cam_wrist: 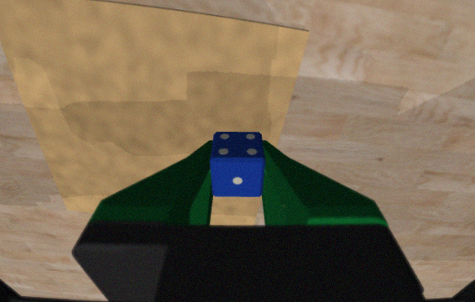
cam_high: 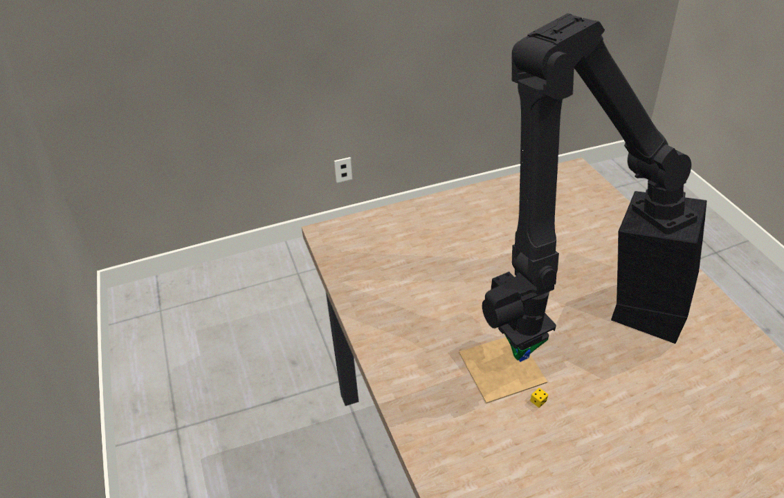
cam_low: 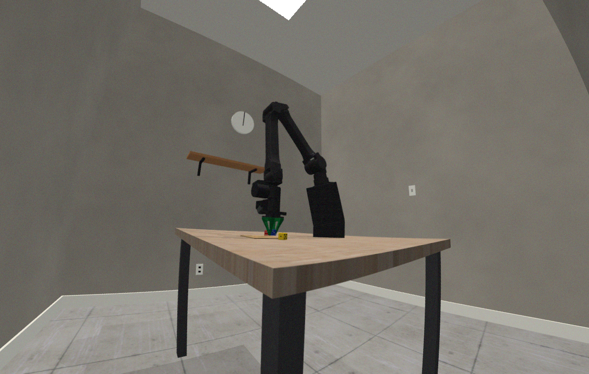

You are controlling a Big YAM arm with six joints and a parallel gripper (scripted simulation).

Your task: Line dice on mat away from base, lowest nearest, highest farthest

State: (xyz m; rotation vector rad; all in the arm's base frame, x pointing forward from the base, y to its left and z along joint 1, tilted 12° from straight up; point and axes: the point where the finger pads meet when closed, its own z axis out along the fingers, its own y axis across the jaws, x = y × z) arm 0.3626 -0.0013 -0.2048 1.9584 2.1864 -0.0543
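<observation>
My hand is right at the blue die. Also, from my hand: red die: 10 cm to the right, 3 cm behind, 1 cm below; tan mat: 5 cm ahead, 2 cm below, 1 cm to the left; yellow die: 11 cm to the left, 2 cm ahead, 1 cm below.
</observation>
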